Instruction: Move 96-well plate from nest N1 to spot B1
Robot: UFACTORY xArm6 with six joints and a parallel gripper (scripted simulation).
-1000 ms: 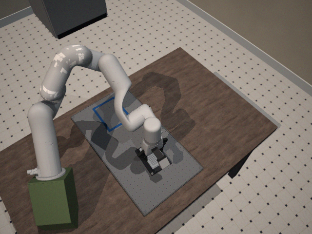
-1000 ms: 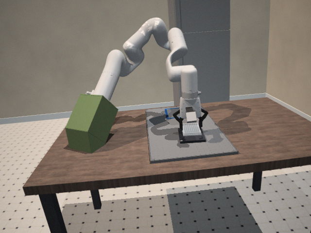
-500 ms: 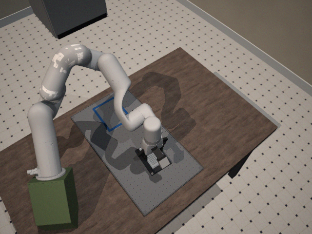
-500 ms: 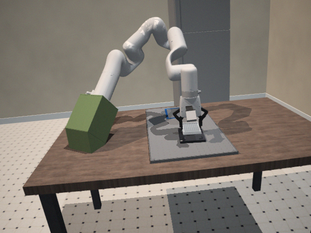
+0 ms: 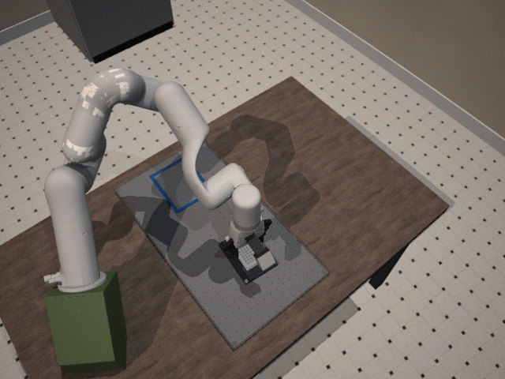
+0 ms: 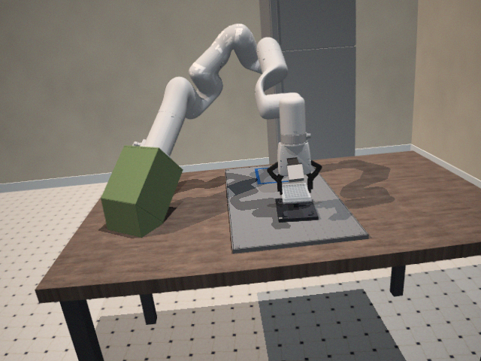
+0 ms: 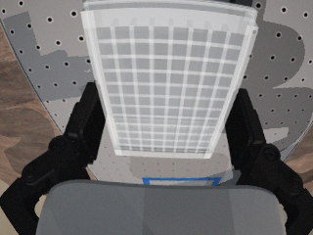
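The plate nest N1 lies 7 cm below my hand. From my hand the other things lie so: 96-well plate: 1 cm below.
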